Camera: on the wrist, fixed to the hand. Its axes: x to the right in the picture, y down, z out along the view.
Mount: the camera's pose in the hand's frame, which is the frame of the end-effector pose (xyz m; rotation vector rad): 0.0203 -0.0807 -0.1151 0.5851 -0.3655 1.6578
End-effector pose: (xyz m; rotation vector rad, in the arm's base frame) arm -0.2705 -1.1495 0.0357 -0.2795 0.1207 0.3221
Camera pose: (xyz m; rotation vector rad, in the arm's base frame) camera -0.2332 -1.2503 -0.0571 0.5492 0.0543 1.9290
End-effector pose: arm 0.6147 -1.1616 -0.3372 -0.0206 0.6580 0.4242
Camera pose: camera 0.5927 -1.2452 -0.4499 1.2041 0.2748 1.7466
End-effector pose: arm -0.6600 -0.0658 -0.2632 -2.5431 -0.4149 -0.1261
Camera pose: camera -0.6669 -0.0581 -0.1215 -1.5986 1.3298 0.9034
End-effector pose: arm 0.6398 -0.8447 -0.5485 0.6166 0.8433 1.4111
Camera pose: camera 0.5939 -0.8447 -0.6829 -2.1102 -0.2762 -2.1497
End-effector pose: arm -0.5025 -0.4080 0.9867 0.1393 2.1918 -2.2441
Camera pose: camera -0.5206 -0.2899 1.0634 0.9627 0.5086 -1.4504
